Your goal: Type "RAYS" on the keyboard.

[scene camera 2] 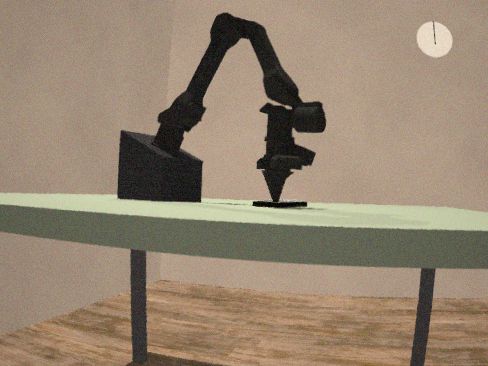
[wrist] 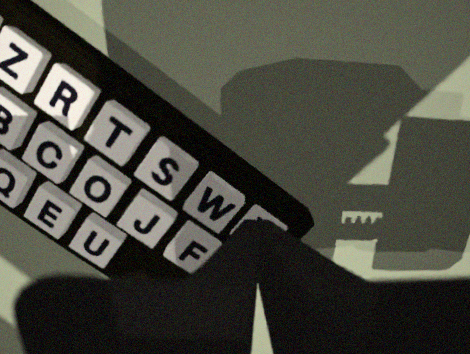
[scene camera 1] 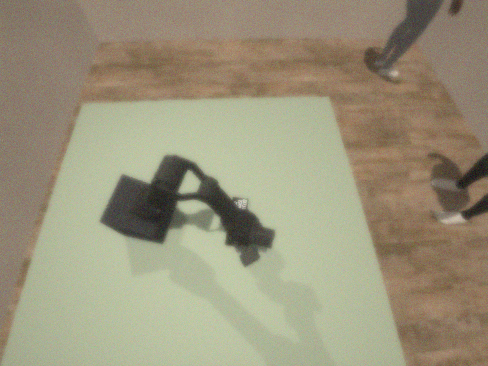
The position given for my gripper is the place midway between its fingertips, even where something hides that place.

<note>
In view: my gripper point(scene camera 2: 275, 202) and a black keyboard point(wrist: 134, 259).
My gripper also shows in the wrist view point(wrist: 255, 232).
</note>
